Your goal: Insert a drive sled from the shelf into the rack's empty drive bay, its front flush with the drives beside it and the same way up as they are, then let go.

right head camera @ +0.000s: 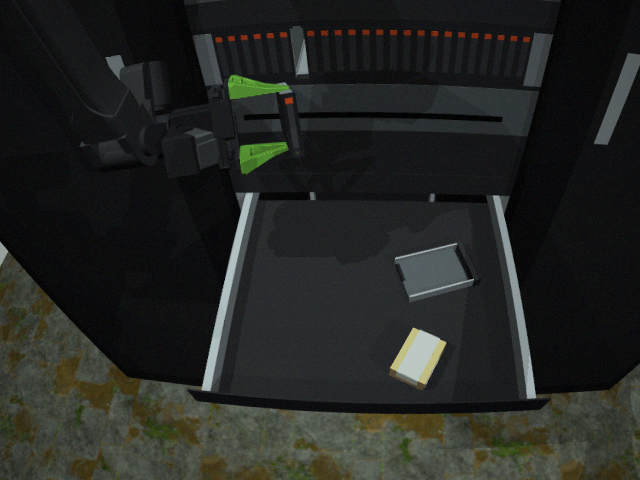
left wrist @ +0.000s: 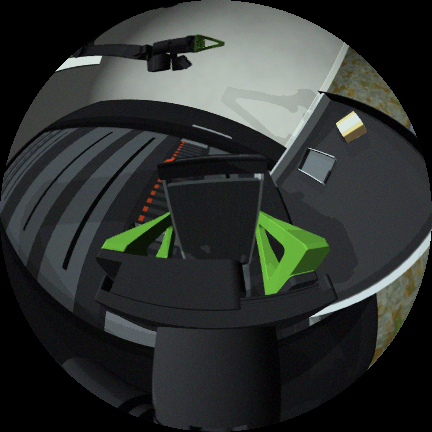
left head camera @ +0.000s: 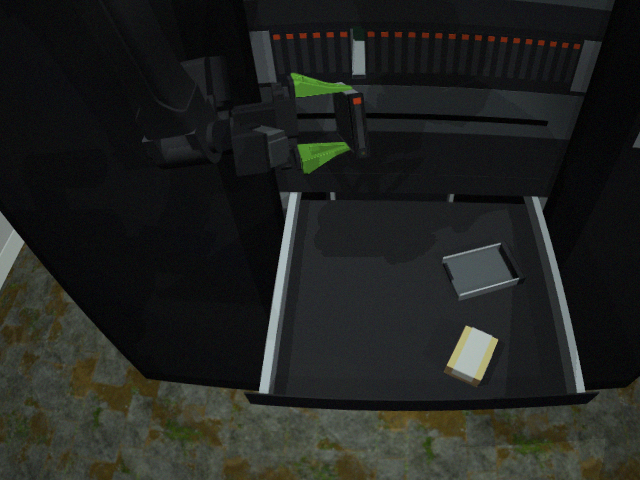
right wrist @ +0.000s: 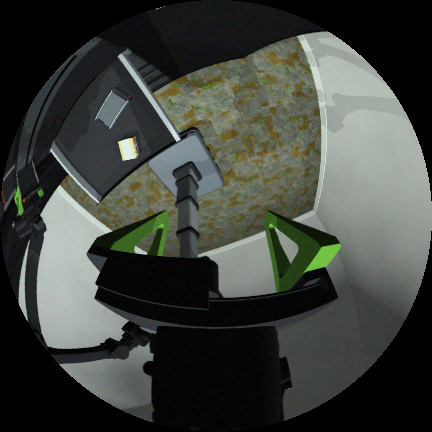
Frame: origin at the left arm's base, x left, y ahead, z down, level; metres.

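Where they show: left gripper, between the fingertips: (right head camera: 292, 116) (left wrist: 215, 215) (left head camera: 353, 116); right gripper, between the fingertips: (left wrist: 223, 43) (right wrist: 215, 215); left arm's base, origin of its link: (right wrist: 133, 335).
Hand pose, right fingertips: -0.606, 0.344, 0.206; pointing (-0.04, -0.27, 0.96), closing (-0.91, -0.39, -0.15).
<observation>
Things, the pixels of their top centre, and the offset from my right fingertips, as dx, dy, dz. Level surfaces: height alone.
- drive sled, centre of its top: (left wrist: 151, 204) (left head camera: 346, 78) (right head camera: 282, 78) +0.391, +0.292, +0.039
- pulled-out shelf, height of its surface: dz +0.348
- open grey tray-like sled, centre of its top: (right head camera: 438, 267) (left head camera: 485, 266) (left wrist: 312, 161) (right wrist: 110, 107) +0.179, +0.225, +0.331
- yellow-and-white box, centre of its top: (right head camera: 419, 354) (left head camera: 473, 351) (left wrist: 348, 122) (right wrist: 126, 149) +0.215, +0.073, +0.321
My left gripper (left head camera: 350, 117) (right head camera: 287, 117) (left wrist: 215, 215) is shut on a drive sled (left head camera: 358, 126) (right head camera: 293, 126) (left wrist: 215, 197), its green fingers above and below it. The sled stands on edge, its narrow dark front facing out, orange tab at the top. It is in front of the rack, apart from it, lower in the head views than the empty drive bay (left head camera: 358, 56) (right head camera: 301, 59). That bay is a pale slot in the row of upright drives (left head camera: 439, 57) (right head camera: 387, 56), whose orange tabs are at the top. My right gripper (right wrist: 215, 215) is open and empty, away from the rack.
The pulled-out shelf (left head camera: 361, 335) (right head camera: 310, 335) is below the sled. On it lie an open grey tray-like sled (left head camera: 480, 271) (right head camera: 434, 271) (left wrist: 318, 166) (right wrist: 113, 108) and a yellow-and-white box (left head camera: 471, 356) (right head camera: 418, 357) (left wrist: 351, 126) (right wrist: 128, 149). Dark cabinet panels flank the rack.
</observation>
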